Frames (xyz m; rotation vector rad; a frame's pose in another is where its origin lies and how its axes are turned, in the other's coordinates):
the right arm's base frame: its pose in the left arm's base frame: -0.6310 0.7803 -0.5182 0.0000 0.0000 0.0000
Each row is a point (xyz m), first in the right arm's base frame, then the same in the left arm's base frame.
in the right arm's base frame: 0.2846 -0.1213 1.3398
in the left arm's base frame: -0.3464 0.6590 0.8216
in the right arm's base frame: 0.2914 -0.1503 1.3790
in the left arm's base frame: -0.3396 0.6300 0.8608
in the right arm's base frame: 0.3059 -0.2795 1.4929
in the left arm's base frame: -0.3251 0.5008 0.9747
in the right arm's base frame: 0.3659 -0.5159 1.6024
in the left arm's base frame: -0.2651 0.2644 1.0842
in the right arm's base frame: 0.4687 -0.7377 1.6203
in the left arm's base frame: -0.1623 0.0426 1.1021
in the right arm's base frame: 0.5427 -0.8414 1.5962
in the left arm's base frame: -0.0883 -0.0611 1.0780
